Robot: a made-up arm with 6 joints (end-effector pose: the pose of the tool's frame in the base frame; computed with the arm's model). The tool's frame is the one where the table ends.
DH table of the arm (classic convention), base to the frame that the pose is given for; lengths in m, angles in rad. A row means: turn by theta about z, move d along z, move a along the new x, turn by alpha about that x. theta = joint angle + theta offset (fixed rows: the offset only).
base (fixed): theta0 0  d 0  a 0  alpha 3.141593
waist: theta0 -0.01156  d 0  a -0.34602  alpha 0
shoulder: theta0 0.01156  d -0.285  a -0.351  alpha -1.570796
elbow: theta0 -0.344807  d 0  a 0.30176  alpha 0
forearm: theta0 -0.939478  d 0  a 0.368  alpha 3.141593
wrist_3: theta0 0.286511  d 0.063  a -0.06  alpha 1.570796
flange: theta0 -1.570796  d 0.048  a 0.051  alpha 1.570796
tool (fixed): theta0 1.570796  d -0.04  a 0  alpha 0
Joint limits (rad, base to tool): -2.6..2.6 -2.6..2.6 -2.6..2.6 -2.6..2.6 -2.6..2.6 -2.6..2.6
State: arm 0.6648 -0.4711 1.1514 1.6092 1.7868 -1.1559
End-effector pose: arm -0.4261 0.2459 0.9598 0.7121 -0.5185 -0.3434 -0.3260
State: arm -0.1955 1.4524 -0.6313 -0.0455 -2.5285 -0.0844
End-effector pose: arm -0.4410 0.2728 -0.2659 0.4660 -0.4899 -0.6310 -0.3804
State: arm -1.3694 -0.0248 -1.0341 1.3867 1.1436 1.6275
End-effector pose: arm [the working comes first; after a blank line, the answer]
Working (the frame after each row of the table, in the pose's form):
after base (fixed): 0.0000 0.0000 0.0000 0.0000 -1.0000 0.0000 0.0000
after waist: -0.0653 -0.3398 0.0000 0.0000 -0.7709 -0.6369 0.0000
after shoulder: -0.1270 -0.6853 0.2850 0.5421 0.5421 0.4540 0.4540
after elbow: -0.1168 -0.6287 -0.0112 0.7071 0.1295 0.6951 0.0054
after forearm: -0.0783 -0.4126 -0.3066 0.2805 -0.6883 -0.1621 0.6491
after wrist_3: -0.1328 -0.3595 -0.2644 0.2914 -0.5938 0.7092 0.2440
after flange: -0.1361 -0.3614 -0.3343 0.6066 -0.2044 0.6915 -0.3348

-0.1751 -0.3528 -0.3327 0.6657 0.3444 0.6335 0.1922
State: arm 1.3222 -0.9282 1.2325 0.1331 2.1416 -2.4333
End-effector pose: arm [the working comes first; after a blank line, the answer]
Working (the frame after each row of the table, in the pose's form):
after base (fixed): 0.0000 0.0000 0.0000 0.0000 -1.0000 0.0000 0.0000
after waist: -0.0890 0.3344 0.0000 0.0000 -0.7929 0.6094 0.0000
after shoulder: -0.4131 0.4691 0.2850 0.6934 0.6934 -0.1384 -0.1384
after elbow: -0.2372 0.3960 0.5191 0.6857 0.5668 -0.4228 0.1728
after forearm: 0.1014 0.2552 0.5489 0.6872 -0.6985 0.1101 -0.1665
after wrist_3: 0.1644 0.2972 0.5918 0.3795 0.1805 0.9042 -0.0758
after flange: 0.2324 0.3109 0.5818 0.4734 -0.7950 -0.3728 -0.0701

0.2421 0.2787 0.6035 0.3843 -0.8257 0.2986 0.2852
